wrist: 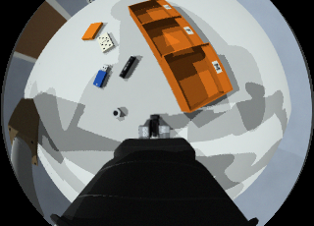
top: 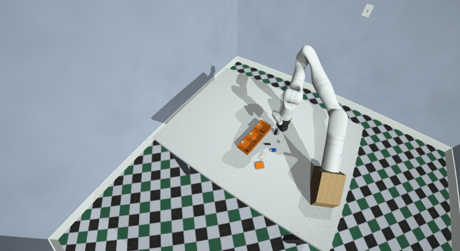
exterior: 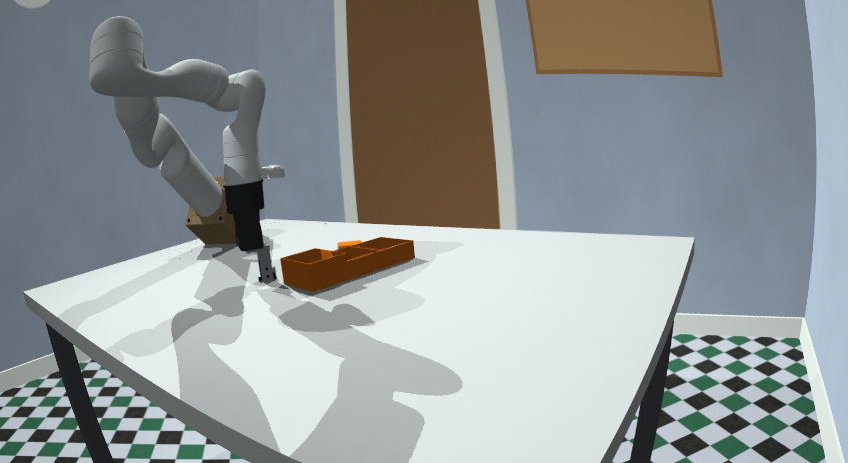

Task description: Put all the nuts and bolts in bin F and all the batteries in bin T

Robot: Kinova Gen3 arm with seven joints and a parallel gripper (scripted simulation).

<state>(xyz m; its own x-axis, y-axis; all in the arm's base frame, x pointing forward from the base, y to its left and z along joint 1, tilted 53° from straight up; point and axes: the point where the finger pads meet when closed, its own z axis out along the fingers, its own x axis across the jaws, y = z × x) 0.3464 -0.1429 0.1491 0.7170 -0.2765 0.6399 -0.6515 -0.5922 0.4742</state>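
Now: hand 1 cm above the bolt. Also, from my hand: orange bin (13 cm ahead, 9 cm to the left); grey nut (3 cm behind, 6 cm to the left, 1 cm below); black cylinder (4 cm ahead, 11 cm to the left, 1 cm below).
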